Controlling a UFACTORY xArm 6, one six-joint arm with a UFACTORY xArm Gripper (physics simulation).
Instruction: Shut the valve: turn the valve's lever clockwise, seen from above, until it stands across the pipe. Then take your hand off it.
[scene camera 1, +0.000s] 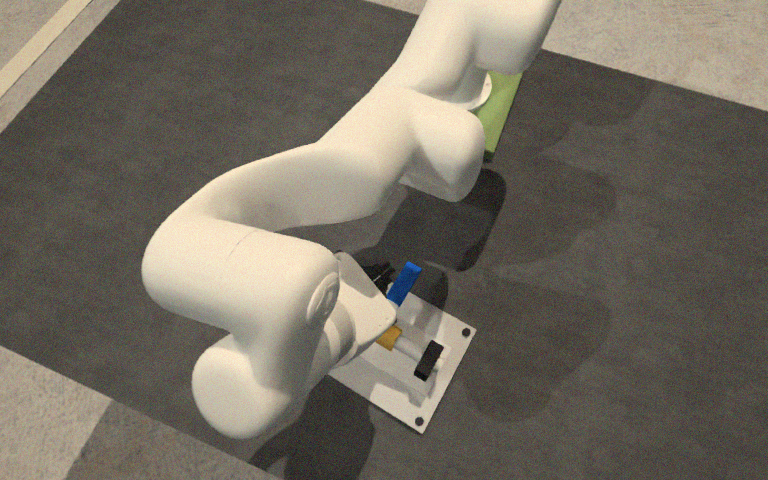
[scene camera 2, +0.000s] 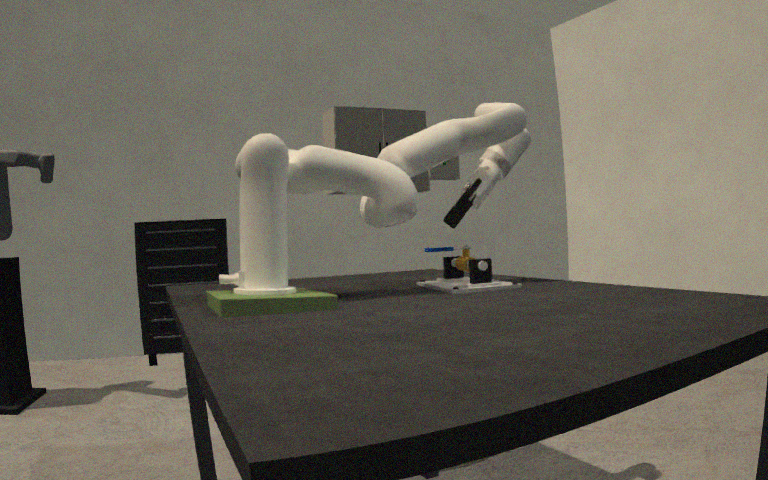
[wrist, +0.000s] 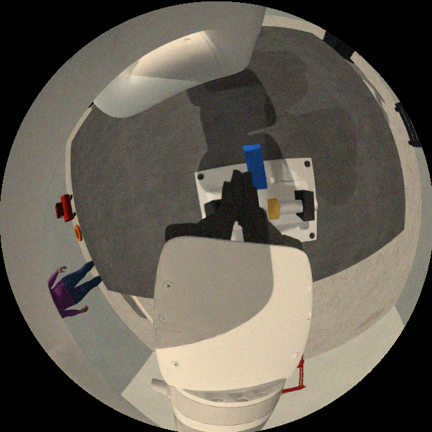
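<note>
The valve's blue lever (scene camera 1: 404, 284) (scene camera 2: 438, 249) (wrist: 256, 167) stands about square across the white pipe (scene camera 1: 408, 348) (wrist: 291, 207). The brass valve body (scene camera 1: 389, 337) (scene camera 2: 465, 262) (wrist: 273, 208) is partly hidden by my hand in scene camera 1 and the wrist view. My gripper (scene camera 1: 385, 273) (scene camera 2: 450, 224) (wrist: 238, 181) is shut and empty. In scene camera 2 its fingertips are above the lever, with a visible gap between them. In the wrist view they appear just left of the lever. The lever's inner end is hidden in scene camera 1.
The valve sits on a light base plate (scene camera 1: 390, 396) (scene camera 2: 498, 284) (wrist: 306, 228) with black pipe supports (scene camera 1: 429, 360) (scene camera 2: 480, 271) (wrist: 304, 205). My arm reaches over the dark table (scene camera 1: 651, 339) (scene camera 2: 453, 350) from its green base block (scene camera 1: 501, 113) (scene camera 2: 271, 303).
</note>
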